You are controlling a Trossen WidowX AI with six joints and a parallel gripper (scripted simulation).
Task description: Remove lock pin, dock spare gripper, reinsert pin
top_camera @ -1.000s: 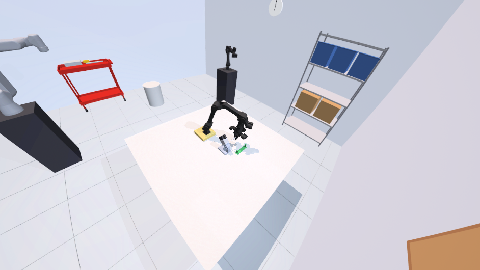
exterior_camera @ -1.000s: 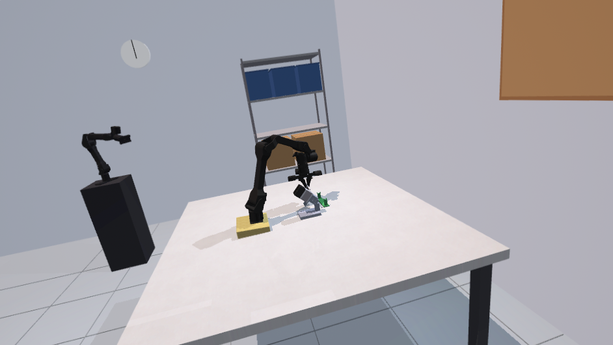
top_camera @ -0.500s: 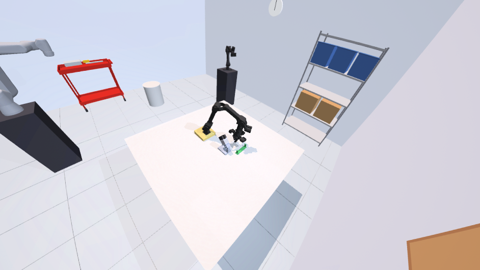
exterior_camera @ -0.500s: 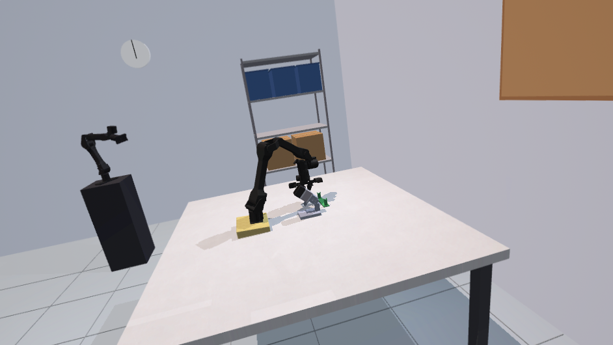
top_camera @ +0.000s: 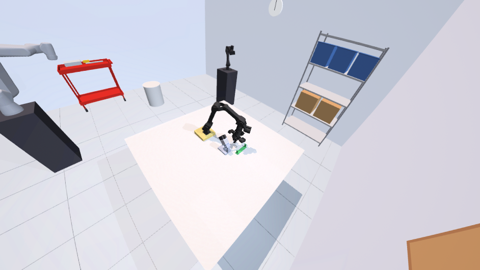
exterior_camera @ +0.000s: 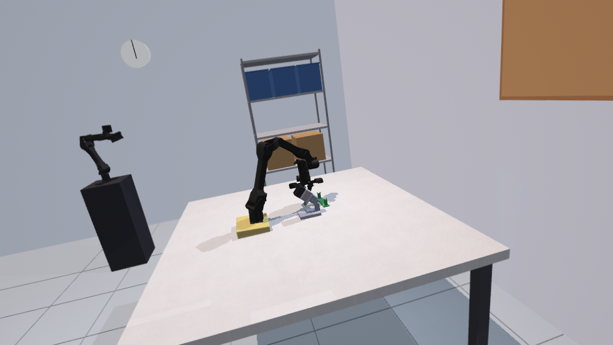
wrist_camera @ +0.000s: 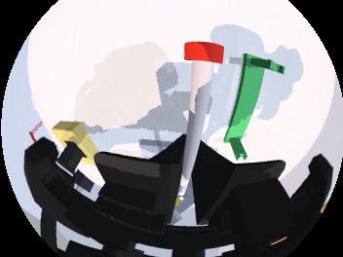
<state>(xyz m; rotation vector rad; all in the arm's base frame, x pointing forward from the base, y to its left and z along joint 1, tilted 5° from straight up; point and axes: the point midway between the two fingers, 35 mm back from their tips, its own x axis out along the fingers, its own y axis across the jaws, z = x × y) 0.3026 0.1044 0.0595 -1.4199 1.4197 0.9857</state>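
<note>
The grey mount lies 1 cm behind my gripper tip and 10 cm to the right of it. Also, from my gripper tip: green cradle 8 cm ahead, 2 cm to the left, 3 cm below; spare gripper 4 cm behind, 10 cm to the right, 6 cm above.
</note>
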